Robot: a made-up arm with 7 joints. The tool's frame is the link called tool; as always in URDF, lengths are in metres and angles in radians. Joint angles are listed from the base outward. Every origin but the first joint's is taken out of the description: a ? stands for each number. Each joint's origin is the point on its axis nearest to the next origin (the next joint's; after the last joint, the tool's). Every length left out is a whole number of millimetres.
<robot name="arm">
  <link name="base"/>
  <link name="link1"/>
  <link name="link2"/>
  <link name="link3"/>
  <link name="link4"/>
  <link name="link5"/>
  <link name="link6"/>
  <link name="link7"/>
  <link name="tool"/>
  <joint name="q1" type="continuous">
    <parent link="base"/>
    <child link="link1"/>
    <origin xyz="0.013 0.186 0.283"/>
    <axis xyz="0 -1 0"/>
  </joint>
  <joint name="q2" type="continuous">
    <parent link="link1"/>
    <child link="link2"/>
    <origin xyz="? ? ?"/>
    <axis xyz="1 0 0"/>
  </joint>
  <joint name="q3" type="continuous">
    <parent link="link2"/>
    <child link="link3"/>
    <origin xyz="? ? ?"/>
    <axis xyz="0 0 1"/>
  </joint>
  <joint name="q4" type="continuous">
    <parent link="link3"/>
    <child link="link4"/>
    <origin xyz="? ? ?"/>
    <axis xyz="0 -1 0"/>
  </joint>
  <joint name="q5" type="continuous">
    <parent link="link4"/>
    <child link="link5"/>
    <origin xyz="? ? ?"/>
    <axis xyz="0 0 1"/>
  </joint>
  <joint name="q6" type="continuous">
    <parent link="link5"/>
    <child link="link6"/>
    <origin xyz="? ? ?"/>
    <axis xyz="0 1 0"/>
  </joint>
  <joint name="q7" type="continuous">
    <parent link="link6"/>
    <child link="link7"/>
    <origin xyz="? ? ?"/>
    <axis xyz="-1 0 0"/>
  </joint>
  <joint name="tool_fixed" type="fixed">
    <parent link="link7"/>
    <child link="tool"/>
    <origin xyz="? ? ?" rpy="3.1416 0 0"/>
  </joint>
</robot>
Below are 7 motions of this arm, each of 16 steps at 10 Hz.
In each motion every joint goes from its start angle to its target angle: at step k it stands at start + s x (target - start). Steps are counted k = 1, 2, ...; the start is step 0. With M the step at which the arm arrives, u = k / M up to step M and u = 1 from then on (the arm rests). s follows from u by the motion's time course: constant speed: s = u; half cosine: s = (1 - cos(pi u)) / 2; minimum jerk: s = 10 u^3 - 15 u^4 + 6 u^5.
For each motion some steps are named. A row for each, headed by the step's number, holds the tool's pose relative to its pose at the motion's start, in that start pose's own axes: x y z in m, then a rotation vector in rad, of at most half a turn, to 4 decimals.
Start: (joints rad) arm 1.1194 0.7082 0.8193 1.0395 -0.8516 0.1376 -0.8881
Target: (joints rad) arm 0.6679 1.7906 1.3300 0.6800 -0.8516 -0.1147 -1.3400
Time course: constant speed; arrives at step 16
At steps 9, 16:
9: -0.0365 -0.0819 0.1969 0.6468 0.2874 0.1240
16: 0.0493 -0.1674 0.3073 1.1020 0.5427 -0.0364

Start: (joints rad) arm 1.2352 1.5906 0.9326 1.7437 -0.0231 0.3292 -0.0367
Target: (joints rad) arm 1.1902 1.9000 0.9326 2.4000 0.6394 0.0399 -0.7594
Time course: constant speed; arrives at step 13
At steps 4, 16:
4: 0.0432 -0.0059 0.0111 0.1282 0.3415 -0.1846
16: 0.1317 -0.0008 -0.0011 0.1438 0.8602 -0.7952

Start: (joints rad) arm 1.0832 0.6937 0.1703 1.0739 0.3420 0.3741 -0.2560
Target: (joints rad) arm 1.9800 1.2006 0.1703 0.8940 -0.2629 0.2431 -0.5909
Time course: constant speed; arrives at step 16
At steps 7, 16:
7: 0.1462 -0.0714 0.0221 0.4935 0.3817 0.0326
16: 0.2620 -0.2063 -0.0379 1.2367 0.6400 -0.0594

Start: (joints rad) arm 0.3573 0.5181 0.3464 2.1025 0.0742 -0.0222 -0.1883
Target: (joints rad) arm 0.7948 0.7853 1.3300 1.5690 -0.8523 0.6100 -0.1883
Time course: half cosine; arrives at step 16
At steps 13, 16:
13: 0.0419 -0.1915 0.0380 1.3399 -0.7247 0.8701
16: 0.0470 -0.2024 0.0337 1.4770 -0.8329 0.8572

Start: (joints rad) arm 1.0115 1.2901 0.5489 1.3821 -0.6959 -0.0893 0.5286
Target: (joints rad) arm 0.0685 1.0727 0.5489 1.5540 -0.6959 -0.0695 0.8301
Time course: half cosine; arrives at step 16
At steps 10, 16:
10: 0.0339 0.1443 -0.0531 -0.7753 0.1932 0.1756
16: 0.0310 0.1913 -0.1099 -1.1267 0.2486 0.2522

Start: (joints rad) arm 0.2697 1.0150 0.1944 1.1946 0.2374 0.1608 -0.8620
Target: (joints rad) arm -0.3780 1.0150 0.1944 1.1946 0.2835 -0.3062 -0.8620
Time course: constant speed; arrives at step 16
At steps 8, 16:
8: -0.0630 -0.0352 -0.0375 -0.1895 0.0955 0.0686
16: -0.1127 -0.0916 -0.0691 -0.3958 0.1500 0.1150

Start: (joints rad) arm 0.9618 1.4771 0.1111 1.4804 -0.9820 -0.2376 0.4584
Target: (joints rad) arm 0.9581 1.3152 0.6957 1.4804 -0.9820 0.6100 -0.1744
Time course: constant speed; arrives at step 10
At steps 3, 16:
3: -0.0194 0.0005 -0.0236 0.2801 -0.3560 -0.1930
16: -0.0292 0.0245 -0.0763 0.7596 -1.3291 -0.4639

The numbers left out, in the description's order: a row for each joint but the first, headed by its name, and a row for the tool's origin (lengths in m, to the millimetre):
q2: 0.009 0 -0.019
q3: 0 -0.004 -0.268
q4: 0.023 -0.036 0
q5: -0.025 0 -0.156
q6: 0.012 0.002 0
q7: -0.03 0 -0.014
tool: 0 0.029 0.005

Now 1 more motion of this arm.
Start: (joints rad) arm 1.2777 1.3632 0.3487 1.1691 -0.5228 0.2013 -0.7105
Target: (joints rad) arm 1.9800 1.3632 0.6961 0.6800 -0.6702 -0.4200 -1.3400
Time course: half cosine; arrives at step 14
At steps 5, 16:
5: -0.0228 -0.0075 0.0264 0.3303 -0.1176 -0.0567
16: -0.0777 -0.0175 0.0535 1.1296 -0.4850 -0.1705

